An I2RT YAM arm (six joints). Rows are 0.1 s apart.
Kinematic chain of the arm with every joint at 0, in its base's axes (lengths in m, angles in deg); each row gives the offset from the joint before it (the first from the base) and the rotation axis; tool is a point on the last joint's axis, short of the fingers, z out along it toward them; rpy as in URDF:
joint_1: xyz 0 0 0.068 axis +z
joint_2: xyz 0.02 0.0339 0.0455 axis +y
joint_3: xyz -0.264 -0.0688 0 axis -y
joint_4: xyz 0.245 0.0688 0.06 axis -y
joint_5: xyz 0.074 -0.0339 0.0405 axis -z
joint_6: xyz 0.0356 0 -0.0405 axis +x
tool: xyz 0 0 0 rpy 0 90 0
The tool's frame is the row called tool.
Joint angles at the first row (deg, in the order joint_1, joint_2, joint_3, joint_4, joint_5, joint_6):
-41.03, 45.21, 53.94, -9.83, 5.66, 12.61
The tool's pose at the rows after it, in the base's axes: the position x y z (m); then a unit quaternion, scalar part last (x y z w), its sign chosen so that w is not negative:
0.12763, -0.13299, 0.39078, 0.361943, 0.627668, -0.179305, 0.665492
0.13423, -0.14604, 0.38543, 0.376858, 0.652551, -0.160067, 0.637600
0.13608, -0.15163, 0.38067, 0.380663, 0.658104, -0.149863, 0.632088
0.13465, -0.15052, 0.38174, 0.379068, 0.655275, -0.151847, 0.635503
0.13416, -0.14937, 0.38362, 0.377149, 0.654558, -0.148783, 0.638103
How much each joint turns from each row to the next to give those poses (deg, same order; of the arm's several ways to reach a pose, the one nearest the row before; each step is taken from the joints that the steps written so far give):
-5.42, 1.61, 0.08, -0.24, -7.06, 2.21
-1.68, 3.60, 1.93, -3.29, -2.59, 0.55
-0.94, 1.08, -0.27, 0.16, -1.63, 0.45
-0.11, -0.43, -0.13, 0.28, -0.01, -0.04
0.05, -0.17, 0.27, -0.17, -0.37, 0.19

